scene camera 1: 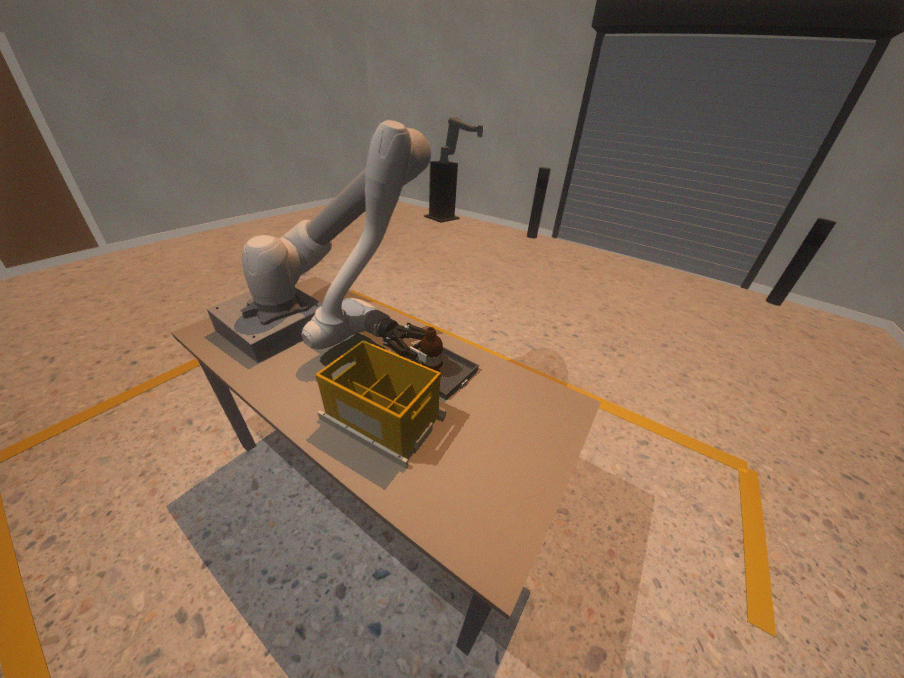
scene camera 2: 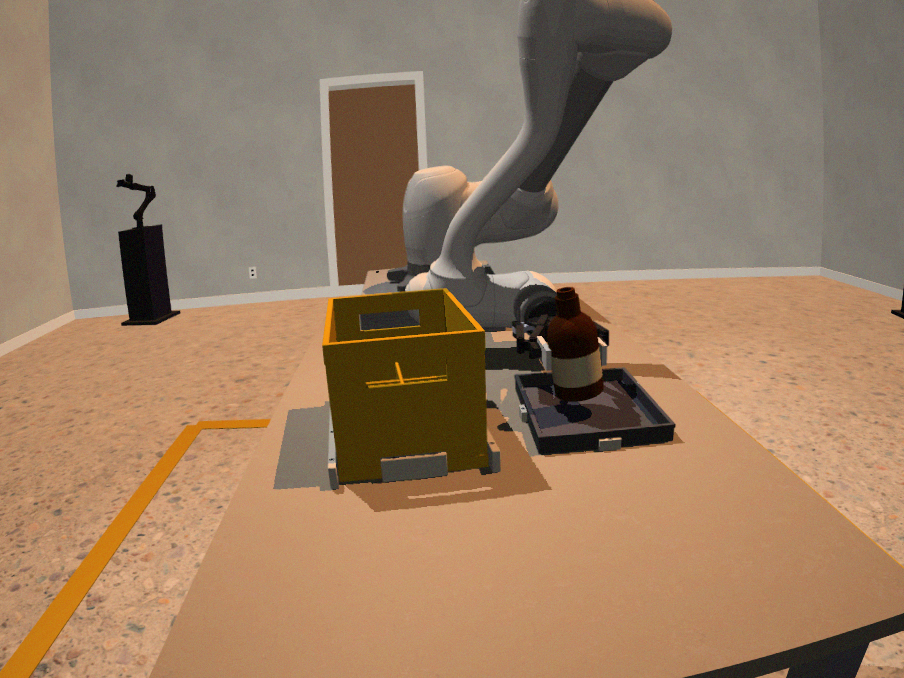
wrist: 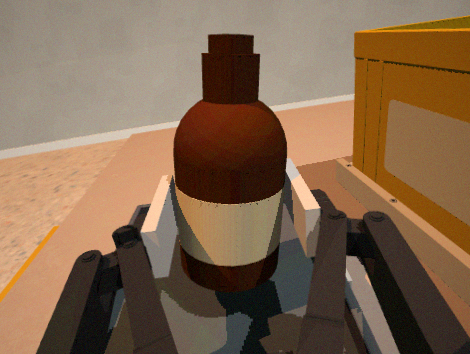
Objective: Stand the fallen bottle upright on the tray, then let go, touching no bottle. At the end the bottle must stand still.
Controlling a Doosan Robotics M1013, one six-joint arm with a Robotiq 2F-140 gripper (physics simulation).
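Places are measured from the arm's base along level axes (x ahead, y left, z up), in millimetres.
Where they show: gripper, fingertip midpoint: (scene camera 1: 434,352) (scene camera 2: 577,358) (wrist: 229,185); arm's base, link origin: (scene camera 1: 278,306).
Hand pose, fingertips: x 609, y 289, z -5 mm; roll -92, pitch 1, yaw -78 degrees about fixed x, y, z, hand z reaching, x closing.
Note:
Each offset is from my fingertips to the top centre of the thing. Level surfaces: height alone.
The brown bottle @[9 mm back, 6 mm right, 101 mm up] (scene camera 1: 431,343) (scene camera 2: 574,339) (wrist: 230,150) with a cream label is about upright, neck up. My gripper (scene camera 1: 428,353) (scene camera 2: 574,351) (wrist: 229,185) is shut on its body from both sides, with pale finger pads at the label. The dark, low-rimmed tray @[19 mm back, 19 mm left, 67 mm down] (scene camera 1: 464,378) (scene camera 2: 646,434) lies on the table. In the scene camera 2 view the bottle's base is inside the tray's outline, low over its floor, with a dark shadow just below. A small gap seems to show there, but I cannot tell for sure whether the base touches.
A yellow crate @[53 mm ahead, 246 mm right, 83 mm up] (scene camera 1: 417,432) (scene camera 2: 405,415) (wrist: 367,125) with inner dividers stands beside the tray, taller than its rim, held by pale brackets on the brown table @[92 mm down] (scene camera 1: 511,467) (scene camera 2: 438,583). The crate is on the right in the wrist view. The arm's base stands at the table's far end.

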